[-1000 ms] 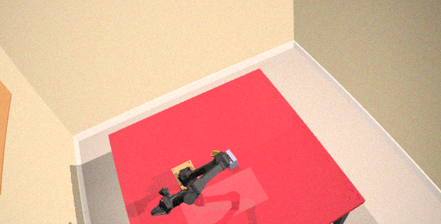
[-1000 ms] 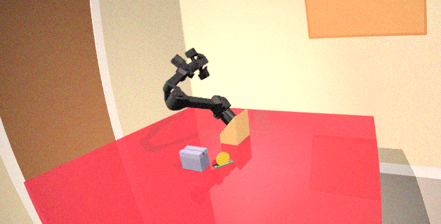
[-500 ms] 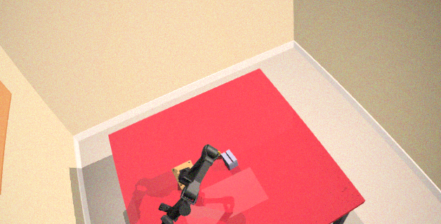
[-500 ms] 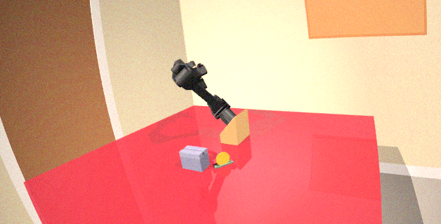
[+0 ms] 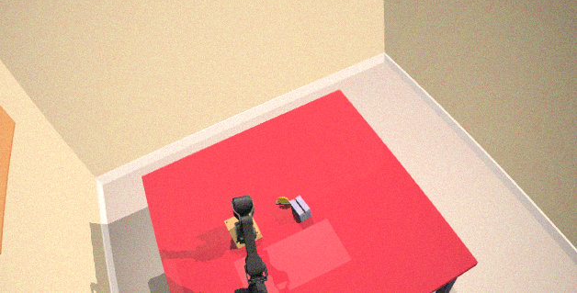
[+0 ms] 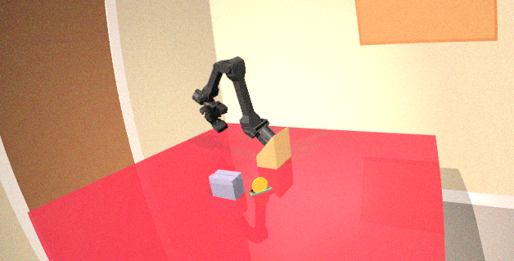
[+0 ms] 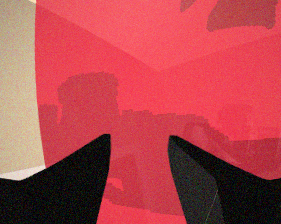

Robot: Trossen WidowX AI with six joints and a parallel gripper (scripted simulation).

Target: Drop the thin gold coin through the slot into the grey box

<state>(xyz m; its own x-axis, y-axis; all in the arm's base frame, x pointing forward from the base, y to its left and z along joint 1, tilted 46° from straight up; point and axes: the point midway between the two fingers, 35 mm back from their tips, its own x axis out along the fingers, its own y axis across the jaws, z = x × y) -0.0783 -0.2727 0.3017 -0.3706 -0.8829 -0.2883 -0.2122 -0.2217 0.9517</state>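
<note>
Right now my gripper tip is 52 cm to the right of the gold coin, 31 cm short of it and 6 cm above it.
</note>
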